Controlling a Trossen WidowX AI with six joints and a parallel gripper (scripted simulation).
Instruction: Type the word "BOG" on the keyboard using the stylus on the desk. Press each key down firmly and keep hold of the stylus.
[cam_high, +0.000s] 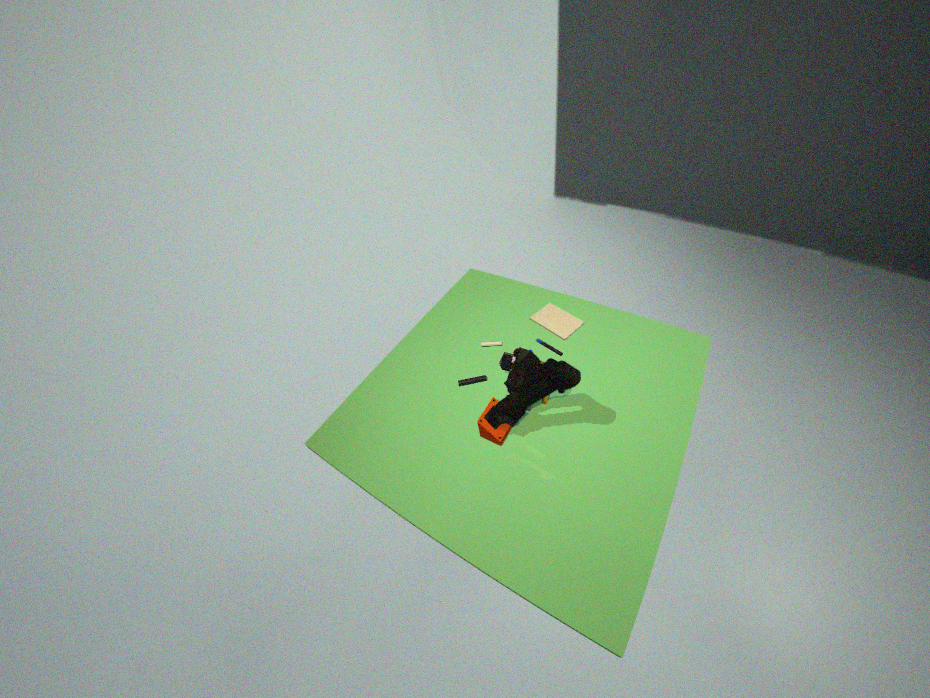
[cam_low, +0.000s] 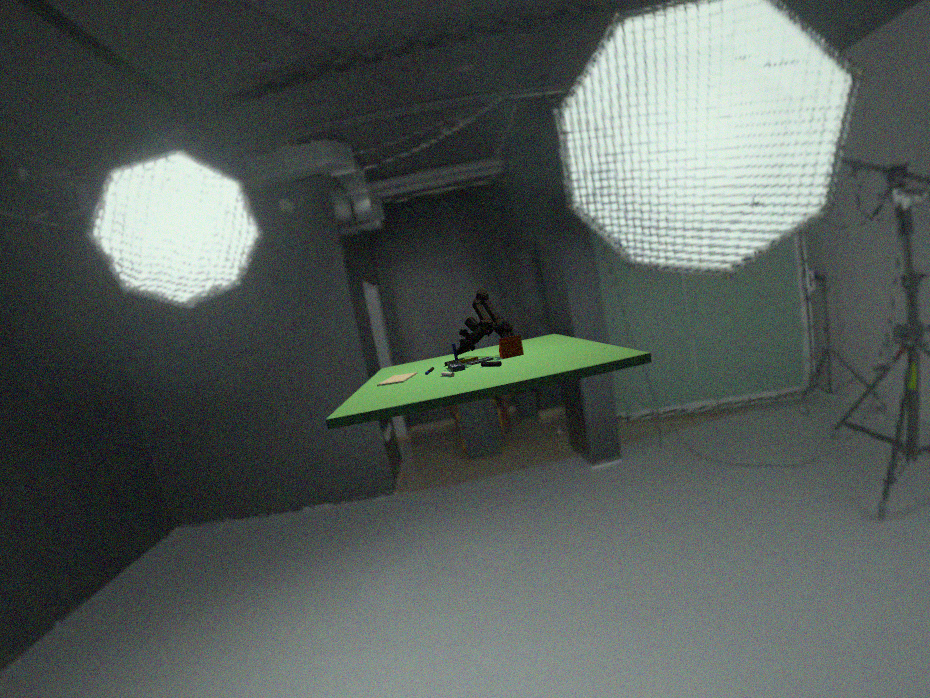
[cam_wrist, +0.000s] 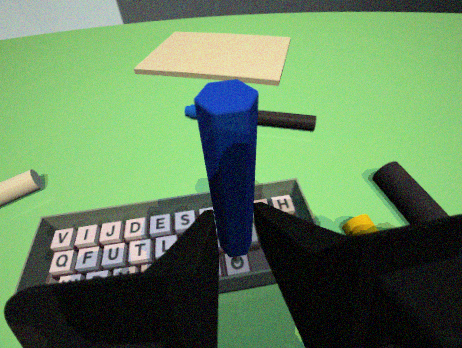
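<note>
Right now the O key is 60 mm below my gripper tip. Also, from my gripper tip: G key: 30 mm ahead, 20 mm to the left, 60 mm below; yellow pen: 40 mm behind, 110 mm to the right, 60 mm below; blue stylus: 20 mm below.
</note>
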